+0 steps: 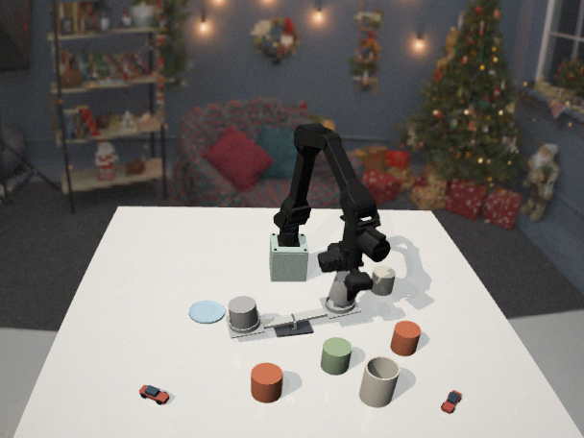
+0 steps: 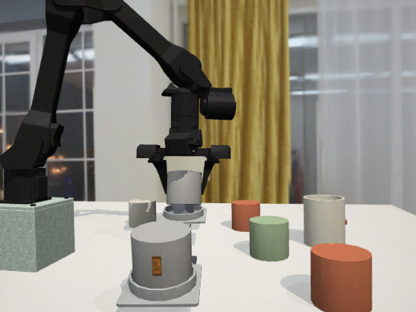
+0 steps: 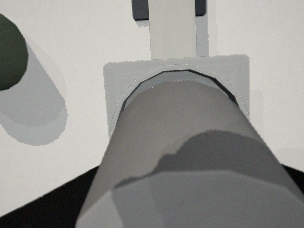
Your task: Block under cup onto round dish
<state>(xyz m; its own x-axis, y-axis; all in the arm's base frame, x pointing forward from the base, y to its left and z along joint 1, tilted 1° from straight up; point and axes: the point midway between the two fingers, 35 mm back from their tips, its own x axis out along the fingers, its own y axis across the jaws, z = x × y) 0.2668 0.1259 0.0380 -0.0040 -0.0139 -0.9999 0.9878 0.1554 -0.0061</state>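
Right now the pale grey block is 1 cm to the right of my gripper tip and 3 cm below it. From my gripper tip the other things lie so: beige cup 14 cm behind, 15 cm to the left, 7 cm below; green cylinder 19 cm ahead, 4 cm to the right, 7 cm below; pale blue round dish 5 cm behind, 37 cm to the right, 10 cm below.
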